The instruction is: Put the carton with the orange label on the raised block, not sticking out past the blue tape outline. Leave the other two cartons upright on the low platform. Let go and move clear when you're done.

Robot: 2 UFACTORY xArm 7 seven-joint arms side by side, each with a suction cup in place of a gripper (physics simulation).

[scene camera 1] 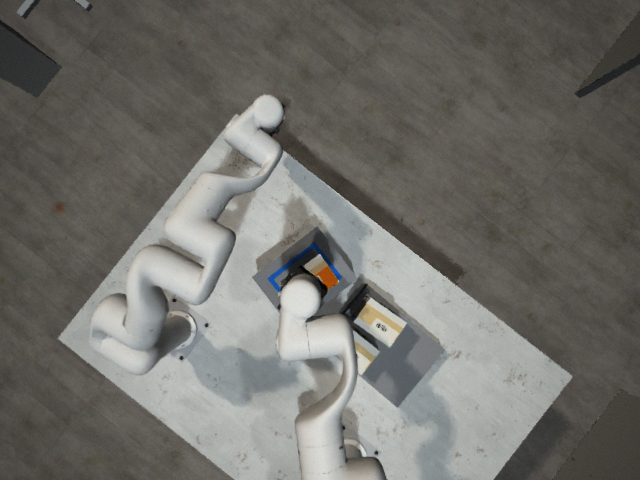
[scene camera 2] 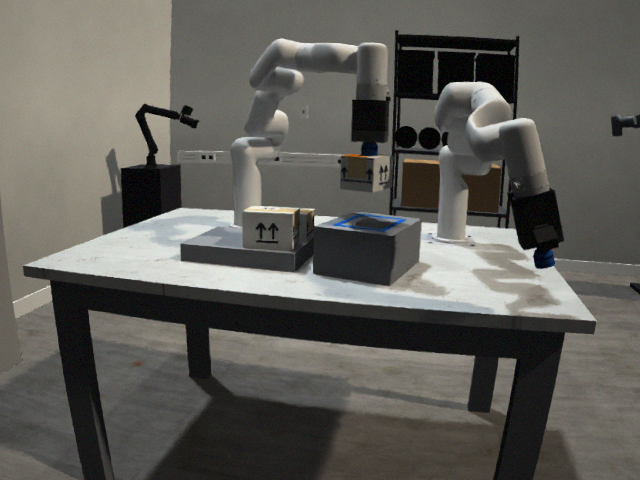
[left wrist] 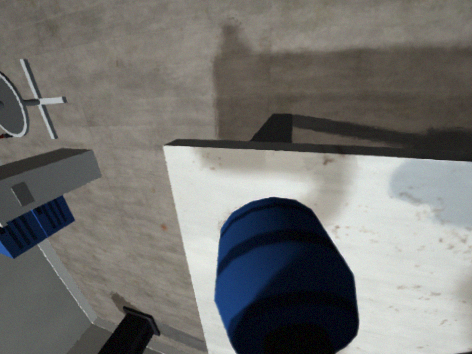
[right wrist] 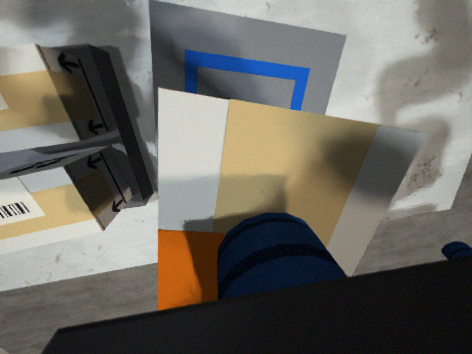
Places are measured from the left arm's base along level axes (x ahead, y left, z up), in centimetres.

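Where they show: left hand, its tool point: [scene camera 2: 545,265] [left wrist: 270,241] [right wrist: 454,249]; right hand, its tool point: [right wrist: 260,234]; left arm's base, origin of its link: [scene camera 1: 178,329] [scene camera 2: 450,239]; right arm's base, origin of its link: [scene camera 1: 347,456].
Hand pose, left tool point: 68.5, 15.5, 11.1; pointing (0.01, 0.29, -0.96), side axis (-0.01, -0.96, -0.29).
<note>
Each offset is from my left tool point to the top centre of the thing, as dx, dy, dz. Level surfaces: height alone.
The carton with the orange label {-26.9, -39.9, +18.0} [scene camera 1: 327,274] [scene camera 2: 357,174] [right wrist: 285,155] hangs level from my right gripper [scene camera 2: 369,149] [right wrist: 280,257], its cup on the carton's top. It is well above the raised block {-28.3, -38.6, +0.9} [scene camera 2: 356,255] [right wrist: 250,40], with air between them in scene camera 2. The blue tape outline [scene camera 1: 292,261] [right wrist: 247,66] is partly hidden by the carton in the right wrist view. Two cartons, one nearer {-25.1, -64.1, +3.3} [scene camera 1: 381,321] [scene camera 2: 269,229] and one behind [scene camera 1: 364,355] [scene camera 2: 308,222], stand upright on the low platform {-31.3, -71.7, -6.3} [scene camera 1: 408,364] [scene camera 2: 232,255]. My left gripper [scene camera 2: 543,258] [left wrist: 287,280] is open and empty.
The low platform stands close beside the raised block. My left arm reaches over the table's {dz -11.1} [scene camera 1: 516,372] [scene camera 2: 155,281] upper corner in scene camera 1, apart from the block. A shelf rack [scene camera 2: 395,67] stands behind the table in scene camera 2.
</note>
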